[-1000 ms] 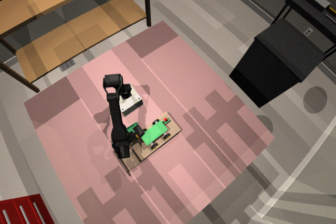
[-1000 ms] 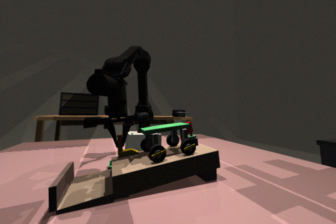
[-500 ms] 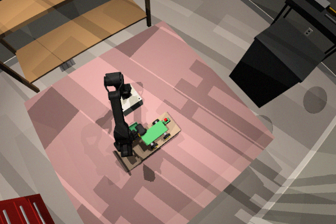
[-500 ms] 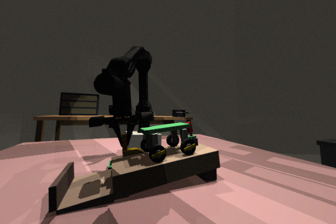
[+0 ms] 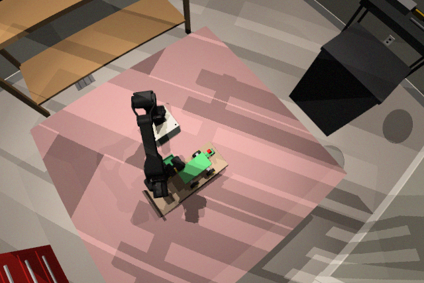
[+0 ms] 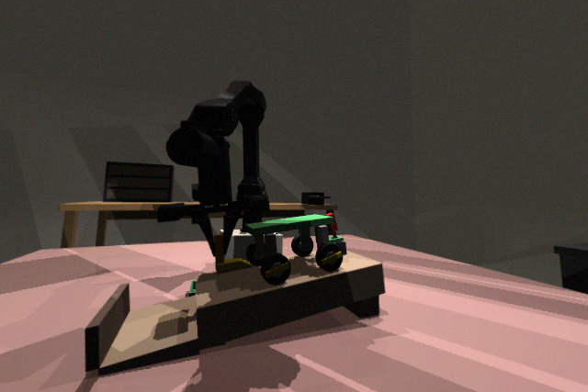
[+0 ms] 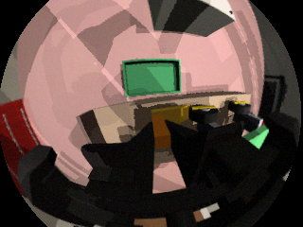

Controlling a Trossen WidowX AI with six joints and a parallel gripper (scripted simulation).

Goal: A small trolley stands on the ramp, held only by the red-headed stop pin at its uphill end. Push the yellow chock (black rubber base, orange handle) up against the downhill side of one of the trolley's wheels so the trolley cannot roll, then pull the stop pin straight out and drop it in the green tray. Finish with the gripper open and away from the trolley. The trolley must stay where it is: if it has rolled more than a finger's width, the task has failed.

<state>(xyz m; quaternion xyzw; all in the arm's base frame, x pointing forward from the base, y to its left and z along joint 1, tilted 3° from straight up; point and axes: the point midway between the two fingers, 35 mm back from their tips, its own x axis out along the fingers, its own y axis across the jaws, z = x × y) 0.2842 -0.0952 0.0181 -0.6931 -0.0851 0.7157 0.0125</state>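
Right now the yellow chock is 20 mm to the left of my gripper tip and 10 mm below it. The rest, counted from my gripper tip: brown ramp (120 mm to the left, 40 mm below, 40 mm ahead); then green-decked trolley (120 mm to the left, 40 mm ahead, 20 mm above); then green tray (100 mm below, 70 mm behind, 10 mm to the left).
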